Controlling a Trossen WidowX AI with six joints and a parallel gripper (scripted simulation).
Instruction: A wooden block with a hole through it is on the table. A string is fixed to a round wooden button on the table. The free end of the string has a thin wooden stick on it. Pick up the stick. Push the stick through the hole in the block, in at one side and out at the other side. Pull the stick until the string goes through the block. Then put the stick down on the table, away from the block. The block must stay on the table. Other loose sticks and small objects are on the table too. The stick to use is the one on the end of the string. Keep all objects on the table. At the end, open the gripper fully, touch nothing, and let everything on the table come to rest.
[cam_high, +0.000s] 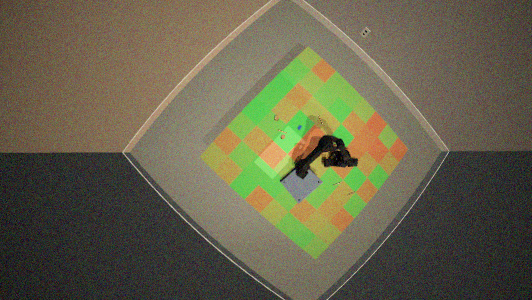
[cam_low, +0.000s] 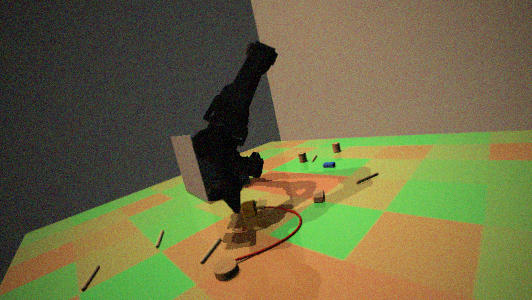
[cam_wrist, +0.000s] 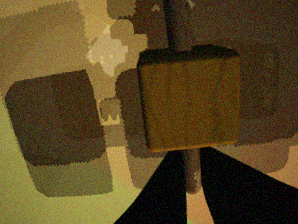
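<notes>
My gripper tip is 20 mm short of the yellow wooden block and 20 mm to the right of it. The rest, counted from my gripper tip: thin wooden stick (30 mm ahead, 30 mm to the left); then round wooden button (140 mm ahead, 140 mm to the right); then blue piece (30 mm ahead, 370 mm to the left).
</notes>
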